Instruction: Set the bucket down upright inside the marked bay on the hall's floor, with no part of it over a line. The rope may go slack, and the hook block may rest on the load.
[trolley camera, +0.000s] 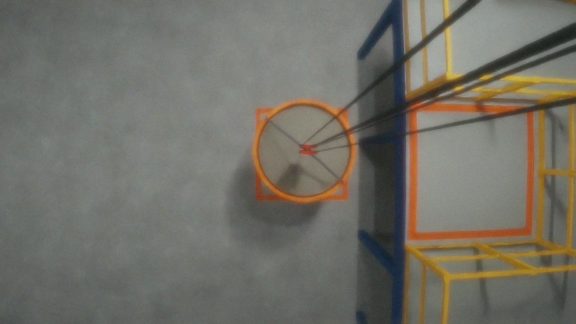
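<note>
The bucket (280, 150) shows from above as a round orange rim with a grey inside, and looks upright. Its shadow falls to the lower left, offset from it, so it appears to hang a little above the floor. The marked bay (259, 194) is an orange-red square outline beneath it. All four corners of the outline show around the rim, which hides the middle parts of the sides from this view. My hook block (307, 149) is red, sits over the bucket's middle and holds it by its thin handle. The ropes run off to the upper right.
A blue beam structure (399, 200) stands close to the right of the bucket. Beyond it are a second, larger orange outline (413, 175) and yellow railings (487, 275) around it. Grey floor (125, 150) extends to the left.
</note>
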